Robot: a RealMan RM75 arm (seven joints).
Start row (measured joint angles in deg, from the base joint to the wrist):
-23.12, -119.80, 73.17, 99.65, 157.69, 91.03, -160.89
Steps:
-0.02, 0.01, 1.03, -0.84, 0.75, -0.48, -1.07
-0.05, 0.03, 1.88, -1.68, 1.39, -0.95, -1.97
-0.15, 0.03, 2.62, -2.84, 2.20, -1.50, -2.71
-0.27, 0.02, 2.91, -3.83, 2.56, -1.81, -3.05
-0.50, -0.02, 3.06, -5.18, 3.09, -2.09, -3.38
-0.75, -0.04, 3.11, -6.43, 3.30, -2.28, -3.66
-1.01, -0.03, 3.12, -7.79, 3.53, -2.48, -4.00
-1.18, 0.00, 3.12, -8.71, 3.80, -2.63, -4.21
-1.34, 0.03, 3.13, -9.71, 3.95, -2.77, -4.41
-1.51, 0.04, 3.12, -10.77, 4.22, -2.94, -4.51
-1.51, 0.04, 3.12, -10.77, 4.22, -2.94, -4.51
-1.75, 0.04, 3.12, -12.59, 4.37, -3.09, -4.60
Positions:
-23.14, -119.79, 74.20, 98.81, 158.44, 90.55, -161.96
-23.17, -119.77, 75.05, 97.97, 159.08, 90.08, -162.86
-23.27, -119.77, 75.79, 96.81, 159.89, 89.53, -163.60
-23.39, -119.78, 76.08, 95.82, 160.25, 89.22, -163.94
-23.62, -119.82, 76.23, 94.47, 160.78, 88.94, -164.27
-23.87, -119.84, 76.28, 93.22, 160.99, 88.75, -164.55
-24.13, -119.83, 76.29, 91.86, 161.22, 88.55, -164.89
-24.30, -119.80, 76.29, 90.94, 161.49, 88.40, -165.10
-24.46, -119.77, 76.30, 89.94, 161.64, 88.26, -165.30
-24.63, -119.76, 76.29, 88.88, 161.91, 88.09, -165.40
-24.63, -119.76, 76.29, 88.88, 161.91, 88.09, -165.40
-24.87, -119.76, 76.29, 87.06, 162.06, 87.94, -165.49

